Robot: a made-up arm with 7 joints. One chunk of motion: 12 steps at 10 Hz.
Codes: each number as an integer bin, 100 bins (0 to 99) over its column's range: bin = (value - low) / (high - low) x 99, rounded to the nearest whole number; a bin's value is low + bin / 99 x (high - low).
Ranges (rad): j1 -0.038..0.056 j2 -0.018..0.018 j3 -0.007..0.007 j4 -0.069..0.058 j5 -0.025..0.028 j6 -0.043..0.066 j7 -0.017..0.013
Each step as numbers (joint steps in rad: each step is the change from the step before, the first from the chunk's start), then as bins.
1 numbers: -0.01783 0.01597 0.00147 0.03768 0.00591 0.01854 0.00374
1 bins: 21 93 60 83 58 56 68
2 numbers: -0.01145 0.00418 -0.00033 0.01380 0.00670 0.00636 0.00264
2 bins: 28 61 47 65 59 45 65
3 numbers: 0.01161 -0.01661 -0.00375 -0.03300 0.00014 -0.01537 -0.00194
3 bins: 52 4 23 28 47 25 50
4 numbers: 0.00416 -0.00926 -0.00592 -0.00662 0.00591 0.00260 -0.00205
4 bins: 44 24 8 49 58 41 49
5 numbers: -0.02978 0.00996 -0.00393 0.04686 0.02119 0.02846 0.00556
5 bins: 9 77 22 90 86 65 74
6 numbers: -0.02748 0.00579 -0.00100 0.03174 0.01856 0.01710 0.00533
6 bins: 11 65 42 79 81 55 74
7 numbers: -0.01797 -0.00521 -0.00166 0.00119 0.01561 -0.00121 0.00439
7 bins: 21 35 38 55 76 38 71
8 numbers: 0.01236 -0.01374 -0.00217 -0.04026 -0.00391 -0.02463 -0.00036
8 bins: 53 12 34 22 39 17 55
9 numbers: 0.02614 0.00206 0.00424 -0.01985 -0.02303 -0.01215 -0.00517
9 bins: 68 55 79 38 4 28 39
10 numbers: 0.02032 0.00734 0.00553 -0.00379 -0.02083 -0.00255 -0.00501
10 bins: 61 70 89 51 8 37 40
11 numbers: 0.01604 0.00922 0.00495 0.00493 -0.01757 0.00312 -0.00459
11 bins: 57 75 85 58 14 42 41
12 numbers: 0.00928 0.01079 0.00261 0.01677 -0.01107 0.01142 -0.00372
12 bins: 50 79 68 67 26 49 44
